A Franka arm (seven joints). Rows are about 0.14 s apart.
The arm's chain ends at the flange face. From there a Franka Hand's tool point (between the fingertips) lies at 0.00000 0.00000 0.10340 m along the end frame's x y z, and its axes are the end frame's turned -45 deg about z.
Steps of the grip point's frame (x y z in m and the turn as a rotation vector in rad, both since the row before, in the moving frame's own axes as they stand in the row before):
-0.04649 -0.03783 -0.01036 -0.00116 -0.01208 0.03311
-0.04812 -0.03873 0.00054 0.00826 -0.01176 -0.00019
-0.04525 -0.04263 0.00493 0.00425 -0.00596 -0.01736
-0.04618 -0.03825 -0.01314 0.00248 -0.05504 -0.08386
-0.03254 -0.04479 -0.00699 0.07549 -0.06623 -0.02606
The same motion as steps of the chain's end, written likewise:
-0.05881 0.00517 -0.01035 -0.00936 -0.00772 0.03311
-0.05995 0.00638 0.00055 -0.00247 -0.01416 -0.00019
-0.06140 0.00172 0.00493 -0.00121 -0.00722 -0.01736
-0.05566 0.00159 -0.01298 -0.03717 -0.04067 -0.08386
-0.04433 -0.00812 -0.00647 0.00655 -0.10021 -0.02606

